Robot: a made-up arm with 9 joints. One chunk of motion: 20 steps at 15 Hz.
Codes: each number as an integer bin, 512 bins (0 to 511) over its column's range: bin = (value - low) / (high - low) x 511, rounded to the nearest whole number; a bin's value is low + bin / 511 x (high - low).
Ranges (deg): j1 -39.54..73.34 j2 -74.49..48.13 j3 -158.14..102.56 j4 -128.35..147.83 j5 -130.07..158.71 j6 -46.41..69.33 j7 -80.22..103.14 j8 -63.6..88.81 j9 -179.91..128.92
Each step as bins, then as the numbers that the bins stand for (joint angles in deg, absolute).
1 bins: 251 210 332 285 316 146 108 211 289
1 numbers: 15.91 -24.10 11.24 25.68 48.51 -13.34 -41.47 -0.67 -5.25
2 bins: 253 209 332 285 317 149 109 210 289
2 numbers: 16.35 -24.34 11.24 25.68 49.08 -12.66 -41.11 -0.97 -5.25
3 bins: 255 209 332 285 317 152 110 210 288
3 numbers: 16.79 -24.34 11.24 25.68 49.08 -11.98 -40.75 -0.97 -5.85
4 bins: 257 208 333 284 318 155 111 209 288
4 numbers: 17.23 -24.58 11.75 25.14 49.64 -11.30 -40.39 -1.26 -5.85
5 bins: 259 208 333 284 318 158 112 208 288
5 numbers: 17.67 -24.58 11.75 25.14 49.64 -10.62 -40.03 -1.56 -5.85
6 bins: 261 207 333 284 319 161 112 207 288
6 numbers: 18.11 -24.82 11.75 25.14 50.21 -9.94 -40.03 -1.86 -5.85
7 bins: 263 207 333 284 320 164 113 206 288
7 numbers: 18.56 -24.82 11.75 25.14 50.77 -9.26 -39.67 -2.16 -5.85
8 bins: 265 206 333 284 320 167 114 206 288
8 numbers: 19.00 -25.06 11.75 25.14 50.77 -8.58 -39.31 -2.16 -5.85
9 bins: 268 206 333 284 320 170 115 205 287
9 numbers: 19.66 -25.06 11.75 25.14 50.77 -7.91 -38.96 -2.46 -6.46
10 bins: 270 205 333 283 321 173 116 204 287
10 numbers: 20.10 -25.30 11.75 24.60 51.34 -7.23 -38.60 -2.76 -6.46
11 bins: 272 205 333 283 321 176 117 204 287
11 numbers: 20.54 -25.30 11.75 24.60 51.34 -6.55 -38.24 -2.76 -6.46
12 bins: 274 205 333 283 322 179 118 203 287
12 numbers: 20.99 -25.30 11.75 24.60 51.90 -5.87 -37.88 -3.05 -6.46
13 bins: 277 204 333 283 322 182 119 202 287
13 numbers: 21.65 -25.54 11.75 24.60 51.90 -5.19 -37.52 -3.35 -6.46
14 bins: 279 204 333 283 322 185 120 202 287
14 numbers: 22.09 -25.54 11.75 24.60 51.90 -4.51 -37.16 -3.35 -6.46
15 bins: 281 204 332 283 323 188 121 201 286
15 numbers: 22.53 -25.54 11.24 24.60 52.47 -3.83 -36.80 -3.65 -7.06
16 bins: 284 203 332 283 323 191 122 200 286
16 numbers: 23.20 -25.78 11.24 24.60 52.47 -3.15 -36.44 -3.95 -7.06
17 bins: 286 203 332 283 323 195 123 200 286
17 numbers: 23.64 -25.78 11.24 24.60 52.47 -2.24 -36.08 -3.95 -7.06
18 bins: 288 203 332 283 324 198 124 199 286
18 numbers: 24.08 -25.78 11.24 24.60 53.03 -1.56 -35.73 -4.25 -7.06
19 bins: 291 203 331 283 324 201 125 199 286
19 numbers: 24.74 -25.78 10.73 24.60 53.03 -0.88 -35.37 -4.25 -7.06
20 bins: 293 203 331 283 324 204 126 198 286
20 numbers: 25.18 -25.78 10.73 24.60 53.03 -0.20 -35.01 -4.54 -7.06
